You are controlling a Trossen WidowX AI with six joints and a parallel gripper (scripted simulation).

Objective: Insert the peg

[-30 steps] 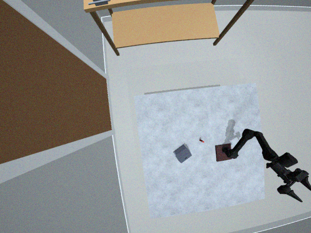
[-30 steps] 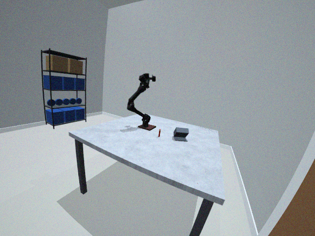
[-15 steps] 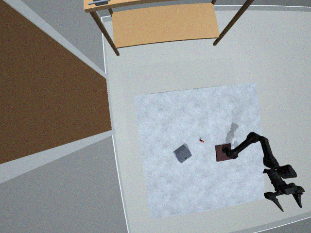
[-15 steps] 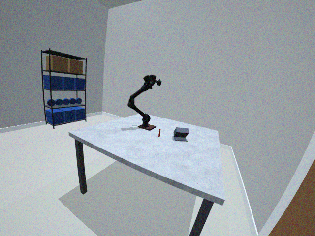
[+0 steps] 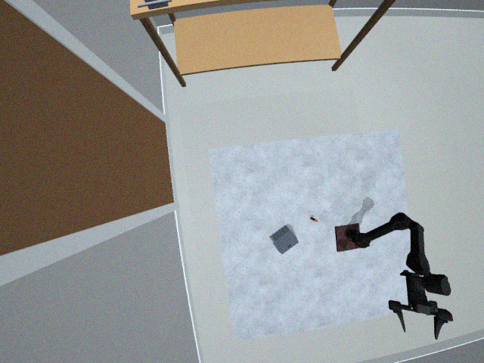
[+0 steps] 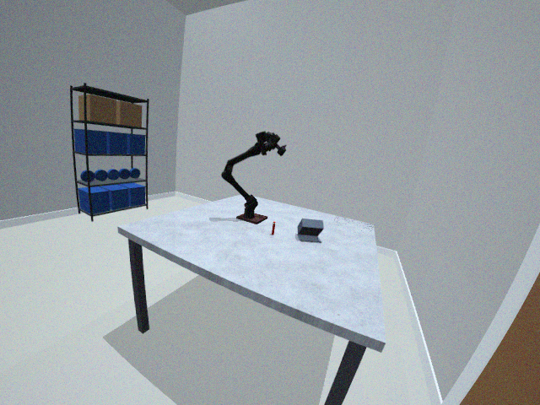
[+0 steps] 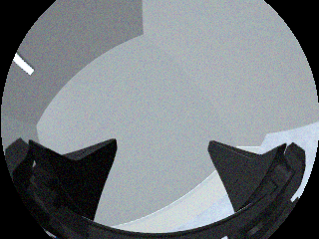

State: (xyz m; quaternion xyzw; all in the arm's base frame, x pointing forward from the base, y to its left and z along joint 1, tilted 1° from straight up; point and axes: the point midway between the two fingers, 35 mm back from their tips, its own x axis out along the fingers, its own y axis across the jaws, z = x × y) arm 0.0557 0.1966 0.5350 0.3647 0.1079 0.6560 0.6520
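The red peg is 21 cm ahead of my gripper tip, 32 cm to the right of it and 51 cm below it. Round my gripper tip: grey sloped panel (39 cm ahead, 19 cm to the right, 50 cm below).
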